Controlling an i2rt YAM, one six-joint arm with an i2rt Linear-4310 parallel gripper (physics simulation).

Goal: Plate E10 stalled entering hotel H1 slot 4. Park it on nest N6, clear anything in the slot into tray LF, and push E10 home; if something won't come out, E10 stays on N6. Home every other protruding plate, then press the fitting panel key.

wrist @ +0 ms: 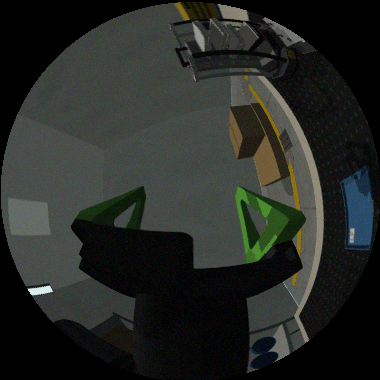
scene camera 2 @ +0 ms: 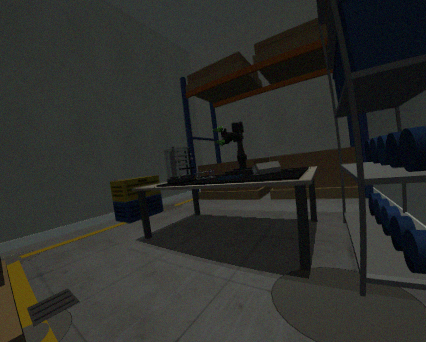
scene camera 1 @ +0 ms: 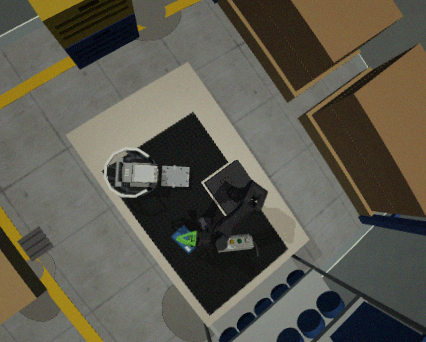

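Pixels of known places: gripper, fingertip midpoint: [wrist: 190, 190] [scene camera 2: 213, 136] [scene camera 1: 177, 238]; arm's base, link origin: [scene camera 2: 243, 169] [scene camera 1: 232, 191].
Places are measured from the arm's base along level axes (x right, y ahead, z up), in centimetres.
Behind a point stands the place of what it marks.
Observation:
My gripper [scene camera 1: 187, 239] [scene camera 2: 219, 136] @[y 40.3, x -1.7, z 29.5 cm] [wrist: 190, 190] @[y 40.3, x -1.7, z 29.5 cm] is open and empty, with green fingers wide apart. It is held high above the table, overlapping the blue tray [scene camera 1: 176, 237] @[y 43.9, x -8.3, z -3.5 cm] [wrist: 358, 215] in the overhead view. The hotel [scene camera 1: 141, 173] [scene camera 2: 173, 162] @[y 55.8, x 31.2, z 13.6 cm] [wrist: 225, 56] @[y 44.2, x 24.9, z 17.1 cm] stands at the table's left edge in the overhead view, with several plates upright-looking in the tilted wrist view. Its slot numbers and plate labels are unreadable. A light grey square piece [scene camera 1: 175, 176] @[y 26.8, x 25.0, z 2.2 cm] lies beside it. The key panel [scene camera 1: 240, 242] @[y 11.3, x -29.6, z 3.7 cm] [scene camera 2: 266, 167] @[y 18.8, x -31.9, z 0.8 cm] shows yellow and green keys.
The arm's base stands on a dark square plate [scene camera 1: 220, 184] @[y 4.5, x 7.5, z 0.0 cm] at the mat's right side in the overhead view. The pale table [scene camera 1: 150, 107] @[y 20.0, x 71.6, z -5.1 cm] carries a black mat [scene camera 1: 187, 132] @[y 6.7, x 46.6, z -3.8 cm]. A shelf unit with blue round items [scene camera 1: 310, 323] stands near the table's lower end.

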